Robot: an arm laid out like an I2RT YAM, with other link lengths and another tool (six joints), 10 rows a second.
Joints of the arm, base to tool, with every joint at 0 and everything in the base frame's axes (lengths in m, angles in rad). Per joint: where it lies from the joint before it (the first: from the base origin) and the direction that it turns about. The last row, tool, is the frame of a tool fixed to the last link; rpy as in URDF.
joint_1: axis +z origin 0 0 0.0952
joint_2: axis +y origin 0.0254 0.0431 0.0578
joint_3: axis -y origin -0.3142 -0.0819 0
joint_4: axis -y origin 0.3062 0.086 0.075
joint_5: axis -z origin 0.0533 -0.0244 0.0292
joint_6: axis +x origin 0.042 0 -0.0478
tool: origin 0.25 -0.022 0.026 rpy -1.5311 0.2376 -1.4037
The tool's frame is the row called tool.
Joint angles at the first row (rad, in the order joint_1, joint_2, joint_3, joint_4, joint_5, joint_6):
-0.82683 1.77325 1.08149 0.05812 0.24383 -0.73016
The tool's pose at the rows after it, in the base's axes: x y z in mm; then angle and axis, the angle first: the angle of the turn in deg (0 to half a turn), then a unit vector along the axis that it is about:
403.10, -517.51, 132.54, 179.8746, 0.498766, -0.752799, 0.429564
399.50, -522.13, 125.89, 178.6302, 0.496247, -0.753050, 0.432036
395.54, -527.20, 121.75, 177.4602, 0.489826, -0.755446, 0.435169
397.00, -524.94, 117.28, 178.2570, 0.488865, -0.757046, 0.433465
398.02, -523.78, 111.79, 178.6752, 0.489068, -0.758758, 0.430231
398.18, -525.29, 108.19, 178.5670, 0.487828, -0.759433, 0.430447
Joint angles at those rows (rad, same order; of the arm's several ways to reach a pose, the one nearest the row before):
-0.82834 1.78397 1.05541 0.11788 0.26684 -0.74241
-0.82834 1.80239 1.04620 0.15026 0.28830 -0.75010
-0.82681 1.81928 1.04313 0.17480 0.31442 -0.74861
-0.82683 1.82236 1.03700 0.17946 0.30377 -0.73791
-0.82682 1.83001 1.03544 0.18102 0.29759 -0.73172
-0.82681 1.84072 1.03541 0.19174 0.30066 -0.73019

